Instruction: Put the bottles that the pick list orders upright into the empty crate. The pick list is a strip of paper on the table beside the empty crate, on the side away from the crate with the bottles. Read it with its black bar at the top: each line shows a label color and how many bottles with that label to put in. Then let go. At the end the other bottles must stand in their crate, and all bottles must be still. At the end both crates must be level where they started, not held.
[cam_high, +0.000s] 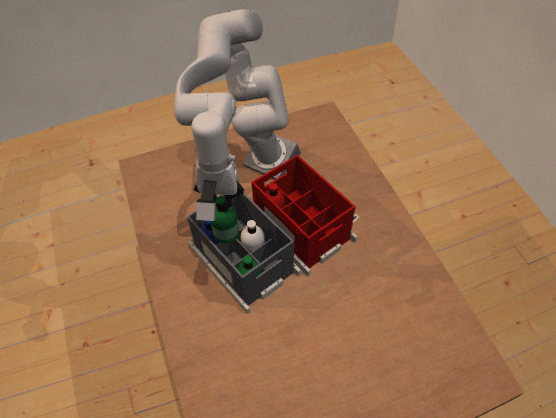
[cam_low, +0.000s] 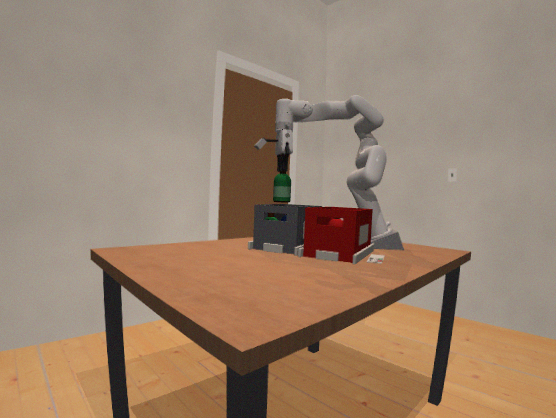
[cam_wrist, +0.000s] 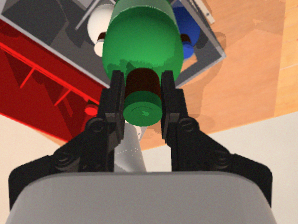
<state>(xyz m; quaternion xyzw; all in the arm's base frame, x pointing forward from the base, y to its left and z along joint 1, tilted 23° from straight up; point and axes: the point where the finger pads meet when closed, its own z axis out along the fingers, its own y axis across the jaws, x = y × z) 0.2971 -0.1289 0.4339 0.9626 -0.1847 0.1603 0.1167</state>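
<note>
The green bottle is 70 mm below my hand. The rest, counted from my hand: white bottle (30 mm behind, 80 mm to the left, 250 mm below); blue bottle (80 mm behind, 40 mm to the right, 250 mm below); grey crate (20 mm behind, 40 mm to the left, 250 mm below).
</note>
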